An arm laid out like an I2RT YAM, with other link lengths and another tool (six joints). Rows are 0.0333 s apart.
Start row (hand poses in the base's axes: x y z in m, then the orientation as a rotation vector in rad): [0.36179, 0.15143, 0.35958, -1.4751, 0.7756, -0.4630]
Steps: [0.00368, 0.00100, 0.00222, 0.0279, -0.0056, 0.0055]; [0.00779, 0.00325, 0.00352, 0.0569, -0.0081, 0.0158]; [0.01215, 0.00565, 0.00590, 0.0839, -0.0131, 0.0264]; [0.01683, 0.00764, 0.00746, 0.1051, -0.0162, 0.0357]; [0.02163, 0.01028, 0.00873, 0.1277, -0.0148, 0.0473]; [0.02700, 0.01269, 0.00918, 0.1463, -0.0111, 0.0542]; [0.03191, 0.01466, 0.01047, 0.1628, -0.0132, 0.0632]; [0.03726, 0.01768, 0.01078, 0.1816, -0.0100, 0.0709]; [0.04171, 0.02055, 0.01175, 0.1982, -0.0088, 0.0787]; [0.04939, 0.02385, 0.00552, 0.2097, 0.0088, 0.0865]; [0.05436, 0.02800, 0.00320, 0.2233, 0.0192, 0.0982]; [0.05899, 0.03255, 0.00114, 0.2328, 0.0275, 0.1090]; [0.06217, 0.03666, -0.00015, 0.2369, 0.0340, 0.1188]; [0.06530, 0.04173, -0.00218, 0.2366, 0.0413, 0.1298]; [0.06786, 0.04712, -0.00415, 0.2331, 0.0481, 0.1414]
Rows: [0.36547, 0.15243, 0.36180, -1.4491, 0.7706, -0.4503]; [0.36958, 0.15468, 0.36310, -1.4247, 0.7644, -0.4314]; [0.37394, 0.15708, 0.36548, -1.4014, 0.7557, -0.4150]; [0.37862, 0.15907, 0.36704, -1.3837, 0.7487, -0.4009]; [0.38342, 0.16171, 0.36831, -1.3668, 0.7436, -0.3813]; [0.38879, 0.16412, 0.36876, -1.3529, 0.7433, -0.3655]; [0.39370, 0.16609, 0.37005, -1.3396, 0.7367, -0.3531]; [0.39905, 0.16911, 0.37036, -1.3255, 0.7354, -0.3370]; [0.40350, 0.17198, 0.37133, -1.3128, 0.7322, -0.3232]; [0.41118, 0.17528, 0.36510, -1.3099, 0.7410, -0.3003]; [0.41615, 0.17943, 0.36278, -1.3039, 0.7414, -0.2786]; [0.42078, 0.18398, 0.36072, -1.3008, 0.7405, -0.2608]; [0.42396, 0.18809, 0.35943, -1.3018, 0.7384, -0.2474]; [0.42709, 0.19316, 0.35740, -1.3074, 0.7355, -0.2343]; [0.42965, 0.19855, 0.35543, -1.3161, 0.7315, -0.2225]
